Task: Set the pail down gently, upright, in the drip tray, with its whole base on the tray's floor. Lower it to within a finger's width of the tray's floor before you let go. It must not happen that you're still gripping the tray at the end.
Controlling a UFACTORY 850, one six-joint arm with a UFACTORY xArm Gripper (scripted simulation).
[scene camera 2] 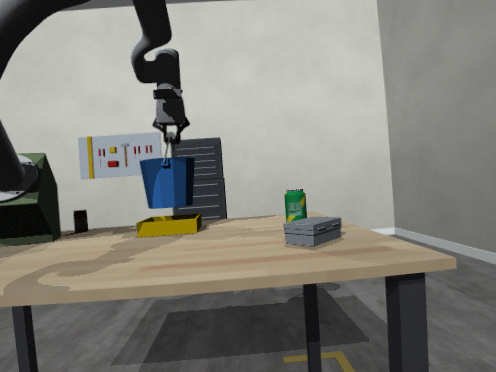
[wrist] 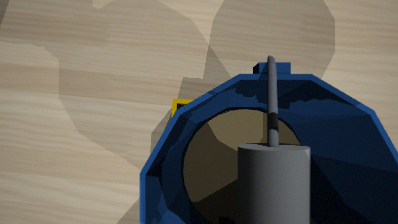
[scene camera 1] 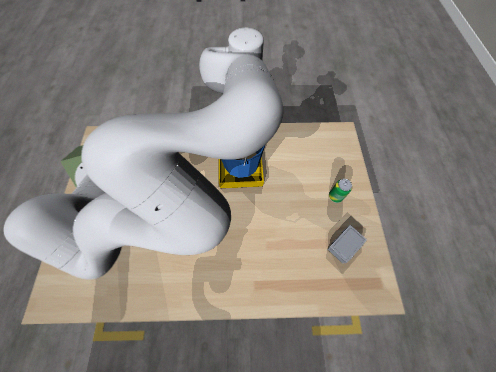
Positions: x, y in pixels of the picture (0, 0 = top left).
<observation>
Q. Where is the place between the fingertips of my gripper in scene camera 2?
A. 172, 144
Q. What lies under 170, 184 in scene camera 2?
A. A blue pail.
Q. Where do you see a grey case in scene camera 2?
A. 312, 231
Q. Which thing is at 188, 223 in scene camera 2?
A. A yellow drip tray.
</observation>
